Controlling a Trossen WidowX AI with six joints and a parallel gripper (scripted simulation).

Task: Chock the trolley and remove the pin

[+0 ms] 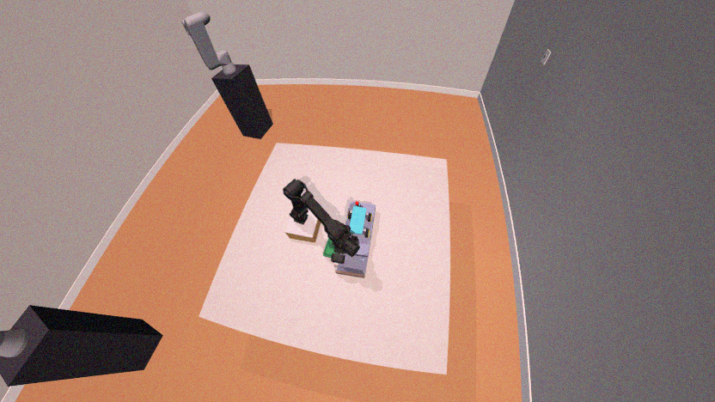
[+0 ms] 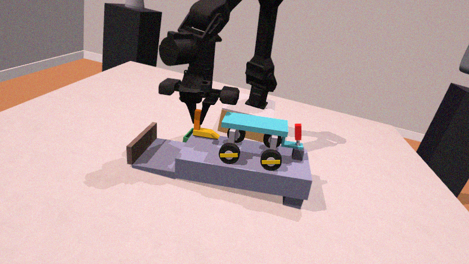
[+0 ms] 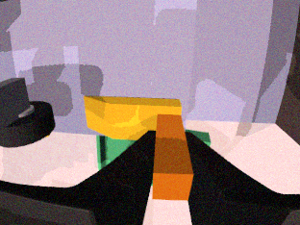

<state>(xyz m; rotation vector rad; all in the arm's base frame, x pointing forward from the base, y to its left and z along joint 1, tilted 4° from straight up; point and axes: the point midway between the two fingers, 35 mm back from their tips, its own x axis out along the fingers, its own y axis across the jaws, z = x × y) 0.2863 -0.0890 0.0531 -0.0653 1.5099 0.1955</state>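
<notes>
Now: the red-headed stop pin 1 cm behind my gripper tip, 25 cm to the left of it and 4 cm above it. Round my gripper tip: brown end board: 7 cm ahead, 10 cm to the right, 6 cm below; yellow chock: 2 cm to the left, 1 cm below; green tray: 8 cm behind, 1 cm to the left, 10 cm below.
</notes>
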